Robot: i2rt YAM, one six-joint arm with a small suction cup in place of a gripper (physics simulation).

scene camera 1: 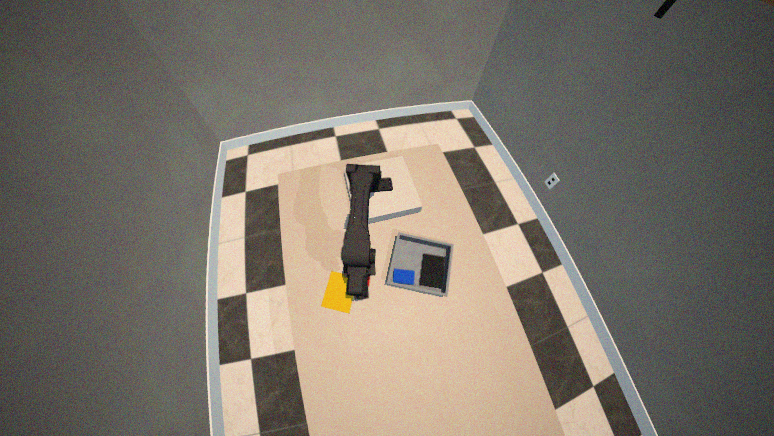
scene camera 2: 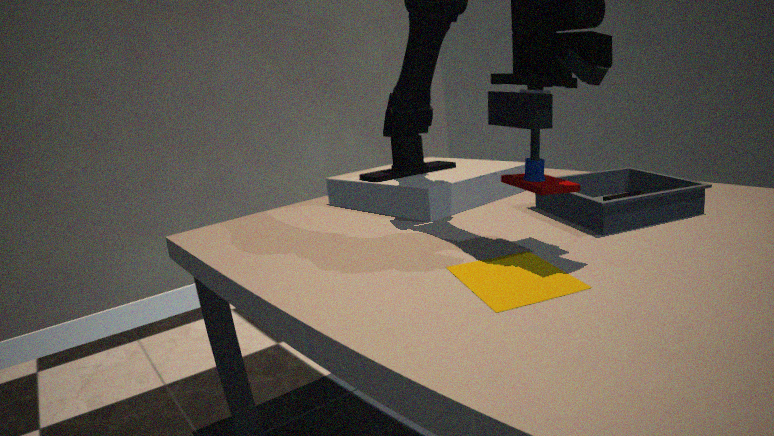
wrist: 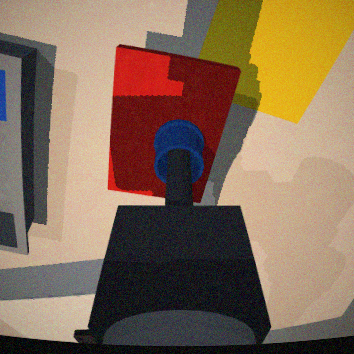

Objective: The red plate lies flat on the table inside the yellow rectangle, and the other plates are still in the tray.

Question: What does the black plate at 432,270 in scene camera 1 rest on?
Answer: A grey tray.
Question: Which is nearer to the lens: the red plate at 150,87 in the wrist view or the grey tray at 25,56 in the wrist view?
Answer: The red plate.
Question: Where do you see my suction cup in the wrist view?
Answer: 178,133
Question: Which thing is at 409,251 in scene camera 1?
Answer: A grey tray.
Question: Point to a yellow rectangle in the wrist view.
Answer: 283,59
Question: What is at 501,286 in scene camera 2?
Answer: A yellow rectangle.
